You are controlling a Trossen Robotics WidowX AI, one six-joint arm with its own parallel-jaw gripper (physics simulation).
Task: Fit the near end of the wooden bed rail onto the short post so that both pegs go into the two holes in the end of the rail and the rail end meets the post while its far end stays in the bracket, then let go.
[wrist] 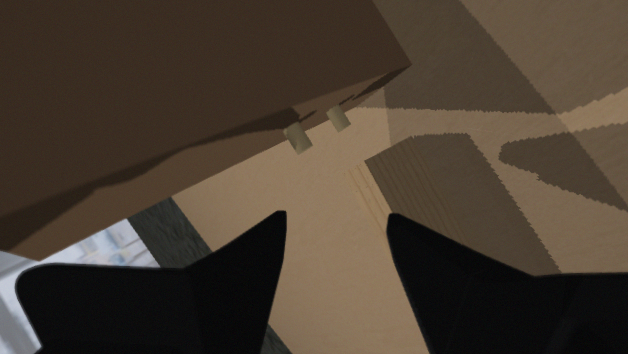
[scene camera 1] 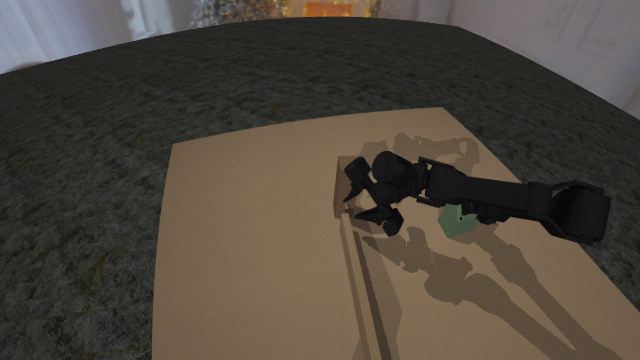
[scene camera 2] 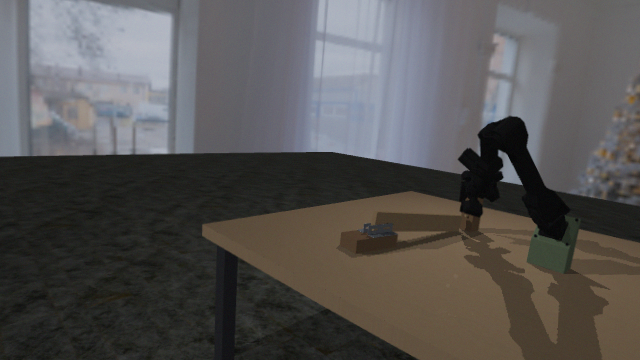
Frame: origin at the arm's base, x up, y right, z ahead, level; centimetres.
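Seen in the pictures: gripper, fingertip midpoint: (wrist: 337,221) (scene camera 1: 349,208) (scene camera 2: 460,206); arm's base, link origin: (scene camera 2: 553,228).
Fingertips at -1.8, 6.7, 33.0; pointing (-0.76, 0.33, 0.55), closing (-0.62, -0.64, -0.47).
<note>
Pixels of each thing's middle, then the offset from my fingertips to it, as dx, dy, dz. Level surfaces: height alone.
- wooden rail, body centre: (scene camera 1: 359,295) (scene camera 2: 420,222) -4.0, -20.5, +3.2
- brown block, body centre: (scene camera 2: 369,239) -7.4, -43.0, +6.2
- light wooden table, surface height: dx -9.4
The wooden rail (scene camera 1: 361,290) (scene camera 2: 425,221) (wrist: 415,185) runs from the bracket towards the short brown post (scene camera 1: 338,190) (scene camera 2: 470,224) (wrist: 175,65). In the wrist view two pale pegs (wrist: 298,138) (wrist: 338,118) stick out of the post face. The rail end is apart from them, lower and to the right. Its holes do not show. The far end is at the grey bracket (scene camera 2: 378,230). My gripper (scene camera 1: 350,209) (wrist: 337,221) is open and empty, above the rail end beside the post. In the wrist view the right finger partly overlaps the rail.
The bracket sits on a brown block (scene camera 2: 376,244). A green block (scene camera 1: 457,221) (scene camera 2: 547,253) stands at the arm's base, on the light wooden table (scene camera 1: 240,225) (scene camera 2: 300,225). The arm reaches over the table and casts dark shadows across it.
</note>
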